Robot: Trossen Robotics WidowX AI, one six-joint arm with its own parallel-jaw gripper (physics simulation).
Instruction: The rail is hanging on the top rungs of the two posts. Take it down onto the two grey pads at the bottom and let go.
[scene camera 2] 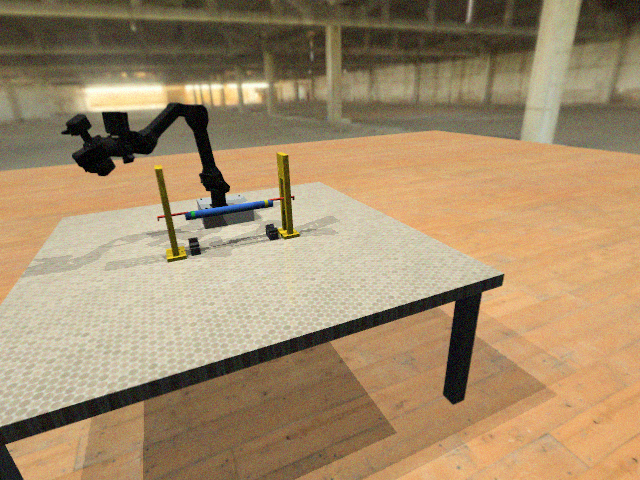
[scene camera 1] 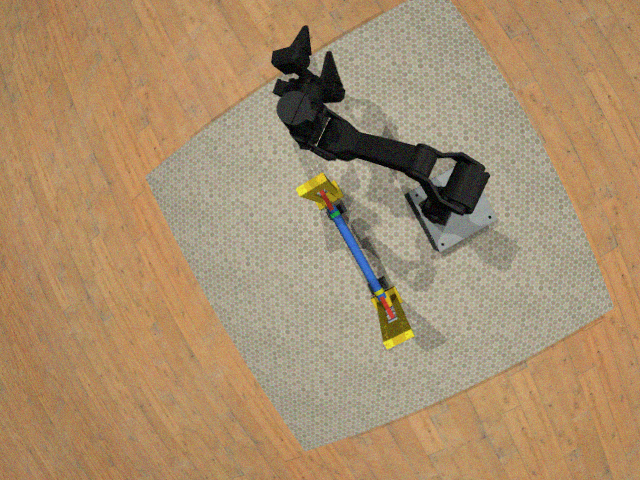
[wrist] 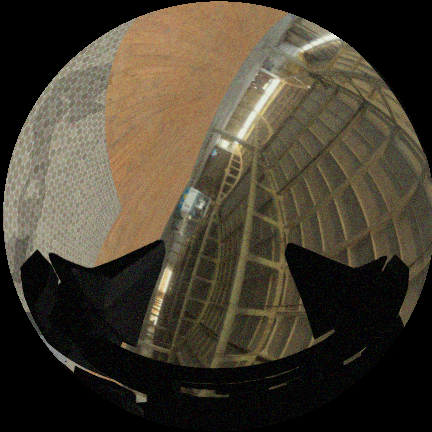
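Seen in the pictures: gripper, fingertip midpoint: (scene camera 2: 70, 145) (scene camera 1: 318, 39) (wrist: 227, 249); arm's base, origin of the base link: (scene camera 2: 219, 205) (scene camera 1: 433, 207).
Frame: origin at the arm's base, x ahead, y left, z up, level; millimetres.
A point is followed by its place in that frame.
The blue rail (scene camera 1: 356, 250) {x 256, y -27, z 69 mm} (scene camera 2: 230, 208) {x 271, y -21, z 63 mm} has thin red ends, a green band near one end and a yellow band near the other. It hangs about level across the two yellow posts, roughly halfway up them in scene view 2. The green-banded end is at one post (scene camera 1: 311, 189) {x 249, y -207, z 225 mm} (scene camera 2: 165, 206) {x 278, y -222, z 109 mm}, the other end at the second post (scene camera 1: 398, 338) {x 275, y 179, z 225 mm} (scene camera 2: 287, 206) {x 310, y 173, z 46 mm}. Two dark grey pads (scene camera 2: 193, 246) {x 273, y -162, z -44 mm} (scene camera 2: 271, 231) {x 296, y 109, z -41 mm} stand on the table below the rail, inside the posts, apart from it. My gripper (scene camera 1: 317, 39) {x 56, y -442, z 291 mm} (scene camera 2: 68, 143) {x 56, y -442, z 291 mm} (wrist: 227, 249) {x 56, y -442, z 291 mm} is open and empty, raised well away from the rail, beyond the green-banded end.
The arm's grey base plate (scene camera 1: 465, 227) {x -50, y 107, z -7 mm} (scene camera 2: 235, 214) {x 50, y 50, z -34 mm} is on the table behind the rail. The tiled tabletop (scene camera 1: 248, 170) {x 419, y -452, z -75 mm} (scene camera 2: 310, 289) {x 684, y 66, z -74 mm} carries the posts and base. Past its edge is the wooden floor (scene camera 1: 77, 258) (scene camera 2: 558, 232) (wrist: 160, 100). The wrist view faces floor and building structure.
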